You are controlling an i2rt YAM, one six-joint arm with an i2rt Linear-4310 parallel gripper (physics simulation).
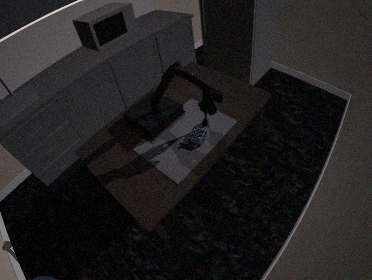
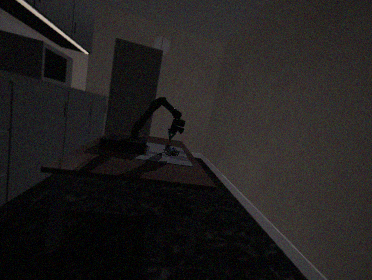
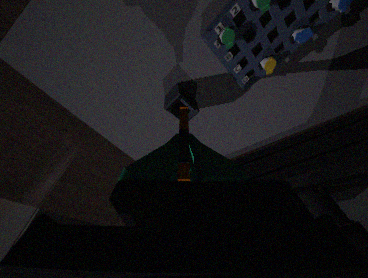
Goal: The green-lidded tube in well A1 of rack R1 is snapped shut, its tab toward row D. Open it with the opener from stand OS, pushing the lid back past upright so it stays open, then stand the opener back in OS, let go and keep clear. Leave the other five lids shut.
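Seen in the pictures: gripper, fingertip midpoint: (image 1: 205, 114) (image 2: 169, 139) (image 3: 184, 138); arm's base at its link origin: (image 1: 157, 111) (image 2: 134, 138) (image 3: 307, 190).
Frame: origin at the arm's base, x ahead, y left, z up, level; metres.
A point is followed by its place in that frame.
Observation:
My gripper (image 3: 184, 138) @[y 0.220, x 0.295, z 0.025 m] (image 1: 205, 116) @[y 0.220, x 0.295, z 0.025 m] (image 2: 170, 134) @[y 0.220, x 0.295, z 0.025 m] is shut on the opener (image 3: 184, 119) @[y 0.215, x 0.307, z 0.010 m], a thin orange-brown bar that points down from the fingers. Its far end meets the top of the small grey stand OS (image 3: 174, 99) @[y 0.224, x 0.308, z -0.039 m] (image 1: 205, 122) @[y 0.212, x 0.300, z -0.050 m]; I cannot tell how deep it sits. The blue rack R1 (image 3: 278, 44) @[y 0.091, x 0.327, z -0.048 m] (image 1: 196, 136) @[y 0.081, x 0.358, z -0.048 m] (image 2: 172, 151) @[y 0.027, x 0.357, z -0.051 m] lies beyond the stand. The green-lidded tube (image 3: 228, 37) @[y 0.150, x 0.352, z -0.036 m] stands in well A1 at the rack's near corner. I cannot tell how far its lid is tipped.
Other tubes stand in the rack: a green lid (image 3: 263, 4) @[y 0.117, x 0.368, z -0.037 m], a blue lid (image 3: 303, 35) @[y 0.073, x 0.331, z -0.036 m], a yellow lid (image 3: 270, 65) @[y 0.105, x 0.311, z -0.036 m]. Rack and stand rest on a light grey mat (image 1: 180, 168) @[y -0.144, x 0.471, z -0.079 m] on a brown table (image 1: 144, 195) @[y -0.428, x 0.481, z -0.081 m]. The arm's base (image 1: 152, 115) @[y -0.055, x 0.026, z 0.012 m] is behind them.

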